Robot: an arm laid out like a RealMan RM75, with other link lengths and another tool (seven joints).
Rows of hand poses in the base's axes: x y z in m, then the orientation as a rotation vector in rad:
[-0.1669 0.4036 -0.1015 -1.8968 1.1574 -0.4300]
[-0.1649 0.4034 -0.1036 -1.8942 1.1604 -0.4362]
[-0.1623 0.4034 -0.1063 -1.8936 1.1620 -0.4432]
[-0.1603 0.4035 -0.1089 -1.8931 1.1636 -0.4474]
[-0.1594 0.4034 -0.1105 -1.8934 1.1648 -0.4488]
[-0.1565 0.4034 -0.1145 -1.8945 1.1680 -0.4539]
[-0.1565 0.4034 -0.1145 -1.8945 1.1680 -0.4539]
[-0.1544 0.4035 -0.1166 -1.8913 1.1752 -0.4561]
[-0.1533 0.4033 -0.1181 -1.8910 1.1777 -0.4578]
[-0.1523 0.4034 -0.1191 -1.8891 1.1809 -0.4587]
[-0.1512 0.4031 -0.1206 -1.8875 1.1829 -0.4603]
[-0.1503 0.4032 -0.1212 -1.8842 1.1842 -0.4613]
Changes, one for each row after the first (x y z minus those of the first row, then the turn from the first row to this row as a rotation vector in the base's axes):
[0.0020 -0.0002 -0.0021 -0.0013 -0.0029 -0.0050]
[0.0046 -0.0002 -0.0048 -0.0044 -0.0061 -0.0087]
[0.0066 -0.0001 -0.0074 -0.0062 -0.0078 -0.0115]
[0.0075 -0.0002 -0.0090 -0.0073 -0.0078 -0.0127]
[0.0104 -0.0002 -0.0130 -0.0111 -0.0084 -0.0164]
[0.0104 -0.0002 -0.0130 -0.0111 -0.0084 -0.0164]
[0.0125 -0.0001 -0.0151 -0.0107 -0.0073 -0.0229]
[0.0136 -0.0003 -0.0166 -0.0116 -0.0070 -0.0253]
[0.0146 -0.0002 -0.0176 -0.0110 -0.0066 -0.0282]
[0.0157 -0.0005 -0.0191 -0.0108 -0.0071 -0.0306]
[0.0166 -0.0004 -0.0197 -0.0089 -0.0084 -0.0327]

